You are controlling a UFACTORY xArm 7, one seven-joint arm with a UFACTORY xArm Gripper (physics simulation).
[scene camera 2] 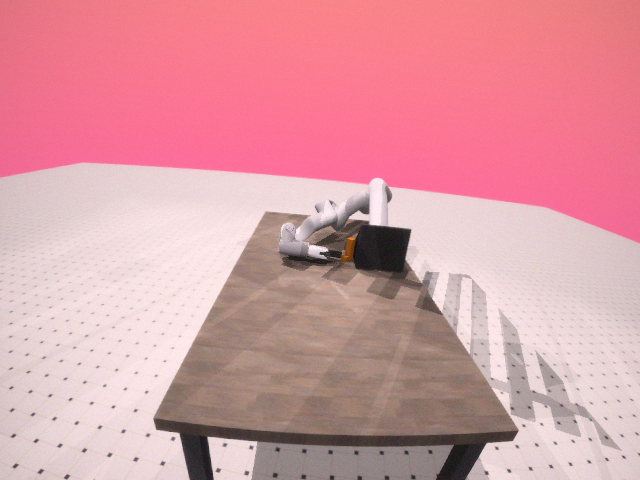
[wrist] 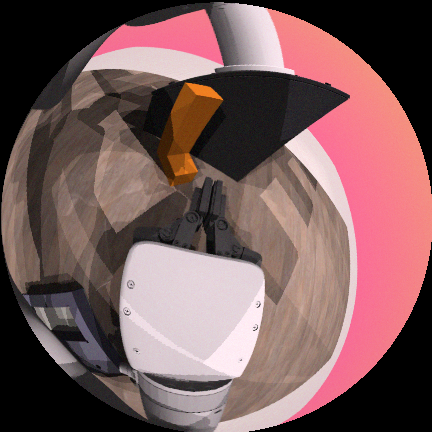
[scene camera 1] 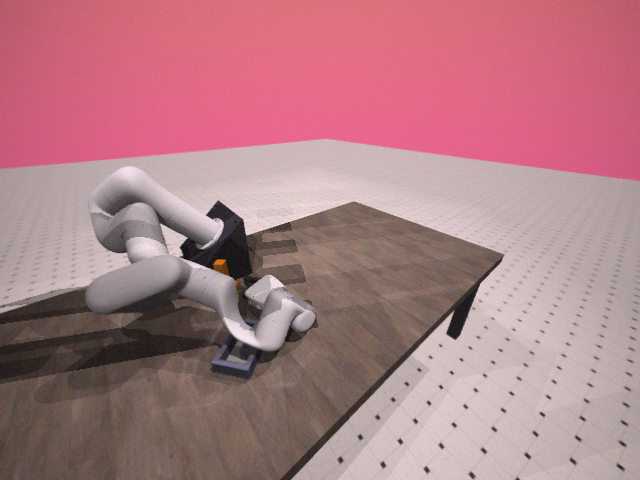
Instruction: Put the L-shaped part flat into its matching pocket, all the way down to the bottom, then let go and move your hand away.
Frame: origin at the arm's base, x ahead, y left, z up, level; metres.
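Where they show: gripper, between the fingertips: [scene camera 2: 341, 254] [wrist: 209, 187] [scene camera 1: 246, 278]; arm's base, origin of its link: [scene camera 2: 378, 234] [wrist: 254, 70] [scene camera 1: 210, 234].
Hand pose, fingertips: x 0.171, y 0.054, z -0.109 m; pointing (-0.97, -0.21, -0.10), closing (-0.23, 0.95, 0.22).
Things, the pixels of their top centre, and the offset from my fingertips. Level surfaces: height alone.
- orange L-shaped part, centre of its top: [wrist: 210, 96] [scene camera 1: 224, 262] [scene camera 2: 349, 239] 0.052 m right, 0.032 m back, 0.068 m up
- slate-blue tray with the pocket, centre of its top: [scene camera 1: 243, 340] 0.087 m right, 0.236 m ahead, 0.006 m down
- wooden table's, height of its surface: 0.042 m down
The orange L-shaped part [scene camera 1: 221, 267] [scene camera 2: 349, 249] [wrist: 189, 122] stands upright on the table, its long arm up against or close to the black base block and its short foot pointing toward my gripper. My gripper [scene camera 2: 340, 254] [wrist: 209, 187] is shut and empty, held low and level, its fingertips just beside the foot of the part. In scene camera 1 my arm hides most of the fingers. The slate-blue tray with the pocket [scene camera 1: 232, 367] [wrist: 93, 345] lies on the table, partly hidden under my arm; its pocket shows a pale floor.
The black base block [scene camera 1: 238, 250] [scene camera 2: 382, 248] [wrist: 260, 115] with the arm's root stands right behind the part. My forearm and wrist pass low over the tray. The wooden table's [scene camera 1: 392, 268] [scene camera 2: 330, 351] long edge lies on the far side of my wrist from the base block.
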